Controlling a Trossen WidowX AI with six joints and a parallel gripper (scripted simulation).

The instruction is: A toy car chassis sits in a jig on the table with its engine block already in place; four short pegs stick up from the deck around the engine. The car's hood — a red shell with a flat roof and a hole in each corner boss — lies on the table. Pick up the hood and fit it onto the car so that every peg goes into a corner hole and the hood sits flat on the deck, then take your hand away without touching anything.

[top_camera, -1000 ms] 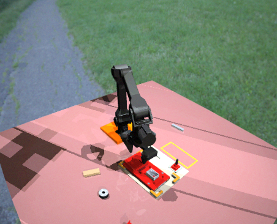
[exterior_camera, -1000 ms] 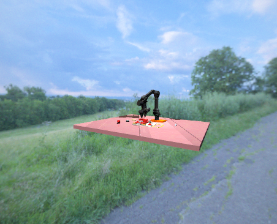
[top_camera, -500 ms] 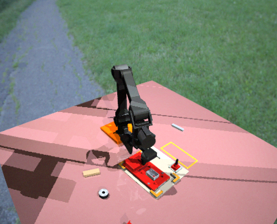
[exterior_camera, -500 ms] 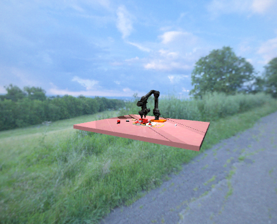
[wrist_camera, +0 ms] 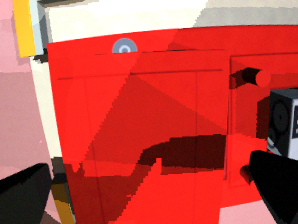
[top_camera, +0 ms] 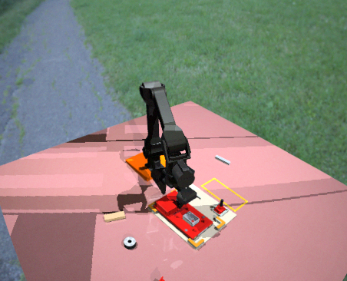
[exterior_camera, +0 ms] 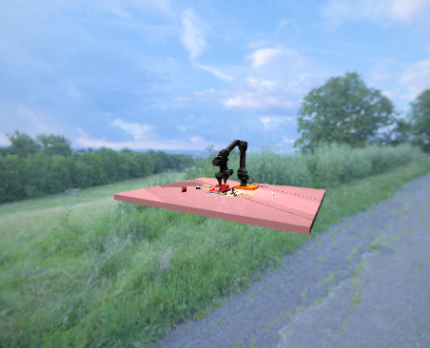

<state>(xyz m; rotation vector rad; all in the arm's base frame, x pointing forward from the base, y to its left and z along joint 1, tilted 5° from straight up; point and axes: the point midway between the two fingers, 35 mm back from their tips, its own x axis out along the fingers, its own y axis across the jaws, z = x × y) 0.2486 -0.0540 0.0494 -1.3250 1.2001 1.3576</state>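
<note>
My gripper tip is now 1 cm above the red hood. Also, from my gripper tip: engine block (9 cm ahead, 3 cm to the left, 3 cm below); then grey bar (37 cm to the left, 15 cm behind, 4 cm below); then wooden block (20 cm to the right, 6 cm behind, 4 cm below).
</note>
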